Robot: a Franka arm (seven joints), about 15 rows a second.
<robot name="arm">
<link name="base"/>
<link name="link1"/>
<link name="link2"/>
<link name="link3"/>
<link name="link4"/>
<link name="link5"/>
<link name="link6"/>
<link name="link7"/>
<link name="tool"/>
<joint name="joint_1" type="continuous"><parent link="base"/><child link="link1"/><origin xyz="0 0 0.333"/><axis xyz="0 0 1"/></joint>
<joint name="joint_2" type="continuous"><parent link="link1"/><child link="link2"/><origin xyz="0 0 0"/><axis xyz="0 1 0"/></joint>
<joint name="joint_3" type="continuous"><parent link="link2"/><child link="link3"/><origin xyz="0 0 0.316"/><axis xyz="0 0 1"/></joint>
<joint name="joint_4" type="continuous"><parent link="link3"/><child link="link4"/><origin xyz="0.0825 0 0"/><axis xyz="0 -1 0"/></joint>
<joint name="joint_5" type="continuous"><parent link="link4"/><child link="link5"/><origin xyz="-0.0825 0 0.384"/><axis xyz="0 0 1"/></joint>
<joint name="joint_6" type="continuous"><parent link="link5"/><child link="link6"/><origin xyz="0 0 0"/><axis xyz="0 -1 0"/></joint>
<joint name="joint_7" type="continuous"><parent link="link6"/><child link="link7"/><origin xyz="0.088 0 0"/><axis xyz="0 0 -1"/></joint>
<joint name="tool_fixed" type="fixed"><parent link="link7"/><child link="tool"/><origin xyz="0 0 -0.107" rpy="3.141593 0 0"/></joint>
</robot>
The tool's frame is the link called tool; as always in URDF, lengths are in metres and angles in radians. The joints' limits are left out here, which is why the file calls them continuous.
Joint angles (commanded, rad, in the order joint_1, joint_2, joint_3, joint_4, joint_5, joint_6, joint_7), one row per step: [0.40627, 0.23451, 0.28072, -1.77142, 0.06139, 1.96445, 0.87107]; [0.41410, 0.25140, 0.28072, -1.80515, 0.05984, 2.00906, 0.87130]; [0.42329, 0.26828, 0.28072, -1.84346, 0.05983, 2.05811, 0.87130]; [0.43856, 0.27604, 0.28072, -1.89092, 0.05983, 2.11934, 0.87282]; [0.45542, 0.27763, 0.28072, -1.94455, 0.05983, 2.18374, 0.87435]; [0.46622, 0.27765, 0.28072, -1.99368, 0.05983, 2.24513, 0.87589]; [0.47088, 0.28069, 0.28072, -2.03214, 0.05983, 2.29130, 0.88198]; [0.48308, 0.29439, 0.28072, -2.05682, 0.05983, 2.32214, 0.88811]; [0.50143, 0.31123, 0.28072, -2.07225, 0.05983, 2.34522, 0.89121]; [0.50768, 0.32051, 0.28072, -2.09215, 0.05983, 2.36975, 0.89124]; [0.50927, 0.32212, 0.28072, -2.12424, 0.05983, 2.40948, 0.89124]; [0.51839, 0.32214, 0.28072, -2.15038, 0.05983, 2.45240, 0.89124]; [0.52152, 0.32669, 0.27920, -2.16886, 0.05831, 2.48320, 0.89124]
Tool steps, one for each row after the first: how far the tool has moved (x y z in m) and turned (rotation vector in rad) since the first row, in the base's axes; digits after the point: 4 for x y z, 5 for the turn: [-0.0035, 0.0034, -0.0220, -0.00203, 0.00562, 0.00513]; [-0.0089, 0.0067, -0.0456, -0.00334, 0.01208, 0.01101]; [-0.0189, 0.0114, -0.0666, 0.00033, 0.00772, 0.02067]; [-0.0315, 0.0152, -0.0860, 0.00452, -0.00006, 0.03209]; [-0.0417, 0.0158, -0.1023, 0.01045, -0.01037, 0.03758]; [-0.0487, 0.0139, -0.1166, 0.01212, -0.01393, 0.03354]; [-0.0574, 0.0163, -0.1322, 0.00855, -0.00642, 0.03781]; [-0.0674, 0.0222, -0.1461, 0.00495, 0.00268, 0.05146]; [-0.0734, 0.0220, -0.1573, 0.00293, 0.00691, 0.05627]; [-0.0793, 0.0183, -0.1677, 0.00591, 0.00170, 0.05565]; [-0.0863, 0.0189, -0.1744, 0.01574, -0.01165, 0.06171]; [-0.0898, 0.0171, -0.1815, 0.01983, -0.01839, 0.06241]
